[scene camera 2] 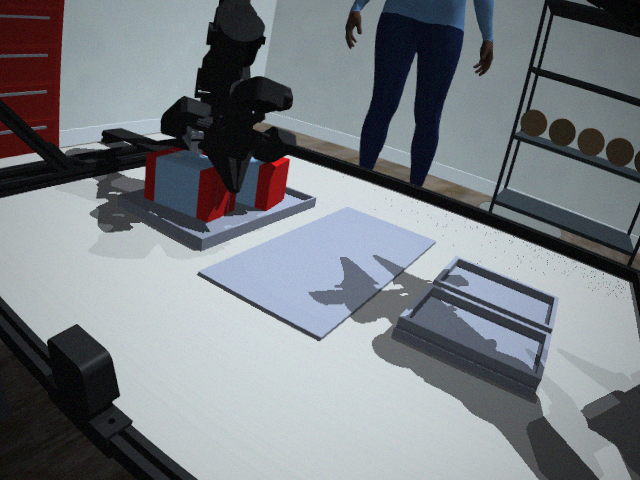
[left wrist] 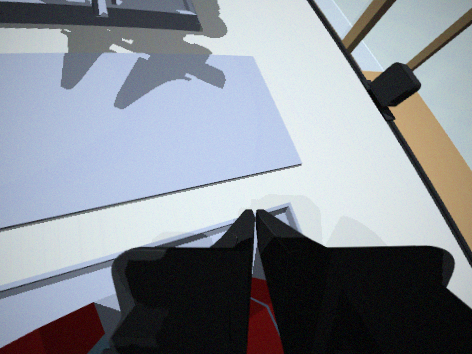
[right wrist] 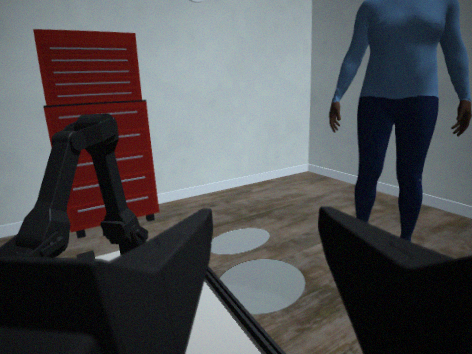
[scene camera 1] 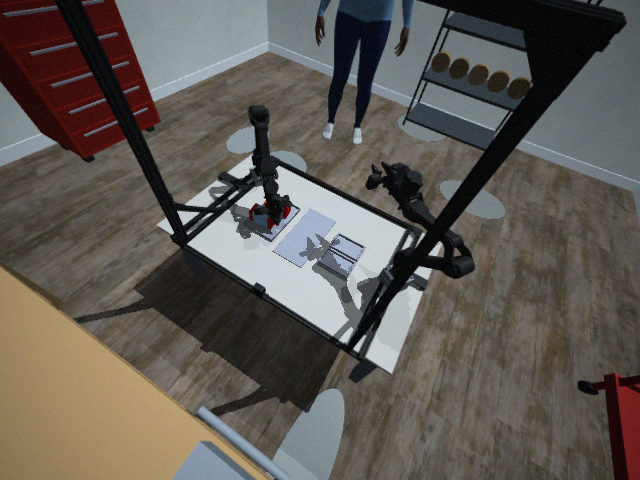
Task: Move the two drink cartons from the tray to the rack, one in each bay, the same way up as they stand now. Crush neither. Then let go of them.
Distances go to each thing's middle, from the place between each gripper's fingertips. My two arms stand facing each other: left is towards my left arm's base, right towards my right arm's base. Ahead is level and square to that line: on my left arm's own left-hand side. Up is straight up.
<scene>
The flat grey mat (scene camera 2: 314,277) lies 11 cm to the right of my left hand, 9 cm ahead of it and 6 cm below it. The rest, counted from my left hand: grey tray (scene camera 2: 199,234) 9 cm to the left, 5 cm below, 5 cm ahead.
The flat grey mat lies 420 mm below my right hand, 220 mm behind it and 130 mm to the left of it. From my right hand the other things lie so: grey tray (410 mm below, 330 mm to the left, 270 mm behind).
</scene>
